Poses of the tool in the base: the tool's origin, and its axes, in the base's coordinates. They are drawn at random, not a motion.
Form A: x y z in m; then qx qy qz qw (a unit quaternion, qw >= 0).
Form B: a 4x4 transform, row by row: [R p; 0 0 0 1], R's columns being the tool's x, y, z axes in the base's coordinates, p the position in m. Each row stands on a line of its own. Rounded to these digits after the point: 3 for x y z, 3 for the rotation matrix.
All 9 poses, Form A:
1: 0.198 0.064 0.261 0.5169 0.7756 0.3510 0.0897
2: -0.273 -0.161 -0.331 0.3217 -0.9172 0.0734 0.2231
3: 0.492 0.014 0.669 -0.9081 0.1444 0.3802 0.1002
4: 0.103 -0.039 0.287 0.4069 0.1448 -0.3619 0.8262
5: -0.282 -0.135 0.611 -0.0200 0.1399 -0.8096 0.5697
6: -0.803 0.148 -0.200 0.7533 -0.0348 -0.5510 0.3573
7: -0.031 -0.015 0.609 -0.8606 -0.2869 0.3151 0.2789
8: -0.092 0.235 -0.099 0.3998 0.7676 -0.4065 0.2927
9: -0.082 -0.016 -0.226 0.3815 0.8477 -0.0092 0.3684
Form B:
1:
-0.450 0.739 0.502 0.198
0.865 0.219 0.452 0.064
0.224 0.637 -0.738 0.261
0 0 0 1

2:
-0.693 -0.623 -0.362 -0.273
-0.557 0.782 -0.278 -0.161
0.457 0.009 -0.890 -0.331
0 0 0 1

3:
0.669 -0.338 -0.662 0.492
-0.186 -0.938 0.292 0.014
-0.719 -0.072 -0.691 0.669
0 0 0 1

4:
0.696 0.716 -0.055 0.103
-0.480 0.407 -0.777 -0.039
-0.534 0.567 0.627 0.287
0 0 0 1

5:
-0.350 0.917 0.192 -0.282
-0.928 -0.312 -0.204 -0.135
-0.127 -0.249 0.960 0.611
0 0 0 1

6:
0.390 0.341 -0.855 -0.803
-0.446 -0.742 -0.500 0.148
-0.805 0.577 -0.137 -0.200
0 0 0 1

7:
0.637 0.318 -0.702 -0.031
0.670 -0.680 0.299 -0.015
-0.382 -0.661 -0.646 0.609
0 0 0 1

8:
-0.509 0.852 0.124 -0.092
0.376 0.350 -0.858 0.235
-0.774 -0.390 -0.498 -0.099
0 0 0 1

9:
-0.437 0.654 0.618 -0.082
0.640 0.709 -0.297 -0.016
-0.632 0.266 -0.728 -0.226
0 0 0 1

